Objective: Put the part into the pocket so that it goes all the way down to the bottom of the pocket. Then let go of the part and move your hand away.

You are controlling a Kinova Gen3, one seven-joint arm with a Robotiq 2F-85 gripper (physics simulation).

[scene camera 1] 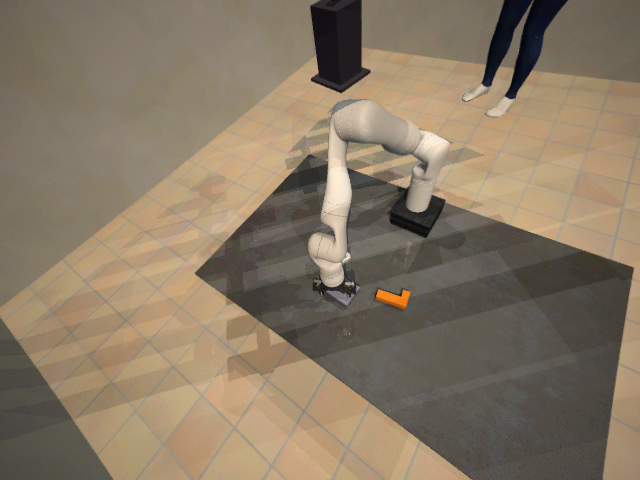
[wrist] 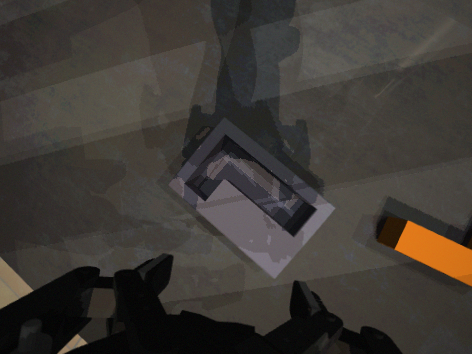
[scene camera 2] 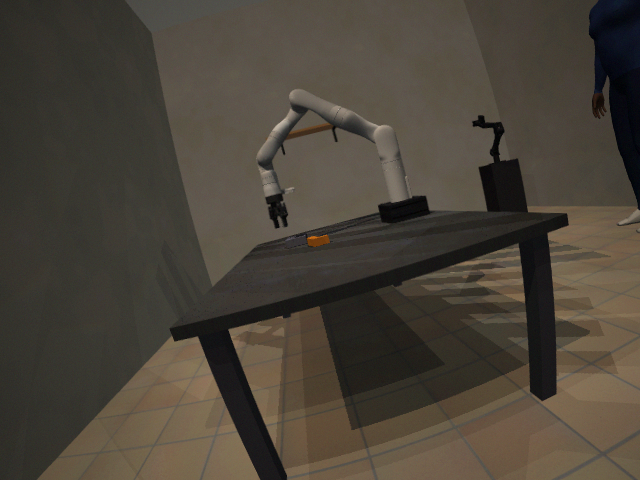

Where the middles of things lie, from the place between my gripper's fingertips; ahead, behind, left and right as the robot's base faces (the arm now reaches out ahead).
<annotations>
I see the orange L-shaped part [wrist: 408, 238] 16 cm behind my hand, 14 cm to the left of it and 8 cm below it. The rest, counted from my hand: grey pocket block [wrist: 268, 212] 5 cm behind, 4 cm to the right, 7 cm below.
</annotations>
